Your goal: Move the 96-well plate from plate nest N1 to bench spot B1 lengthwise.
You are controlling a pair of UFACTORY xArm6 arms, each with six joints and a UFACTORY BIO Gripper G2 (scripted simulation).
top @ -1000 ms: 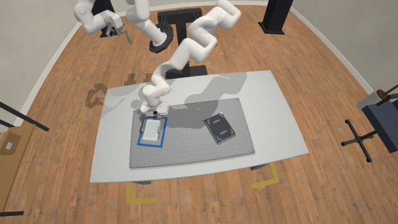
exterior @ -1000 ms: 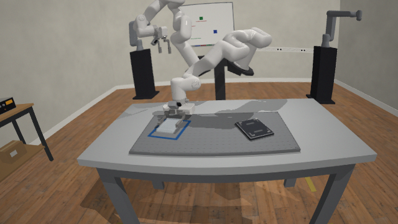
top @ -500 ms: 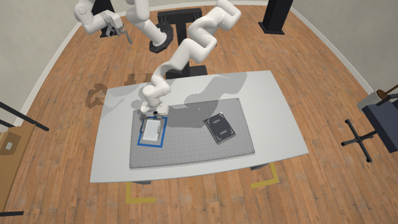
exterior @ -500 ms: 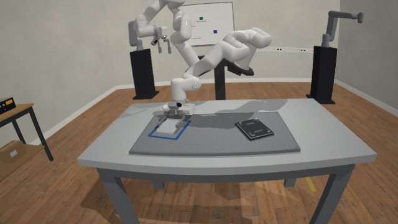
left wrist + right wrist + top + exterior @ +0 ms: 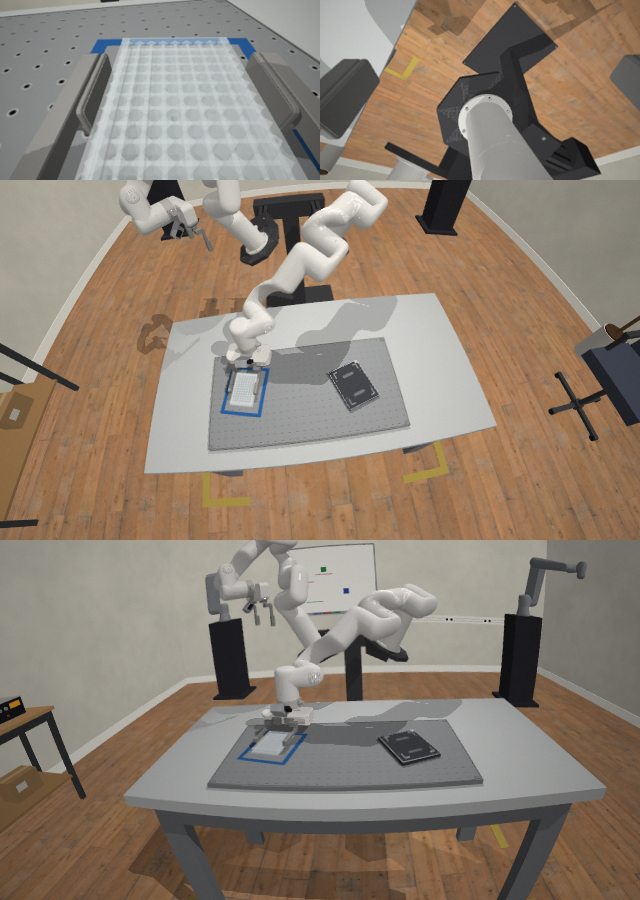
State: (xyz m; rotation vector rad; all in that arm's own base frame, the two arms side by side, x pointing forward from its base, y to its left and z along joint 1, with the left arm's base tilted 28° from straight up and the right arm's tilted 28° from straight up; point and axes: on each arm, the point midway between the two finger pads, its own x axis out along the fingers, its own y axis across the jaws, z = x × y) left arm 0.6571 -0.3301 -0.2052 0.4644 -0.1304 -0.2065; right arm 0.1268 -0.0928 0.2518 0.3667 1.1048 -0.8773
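Observation:
The white 96-well plate is 10 mm below my left hand. The rest, counted from my left hand: black plate nest: 400 mm to the left, 20 mm below.

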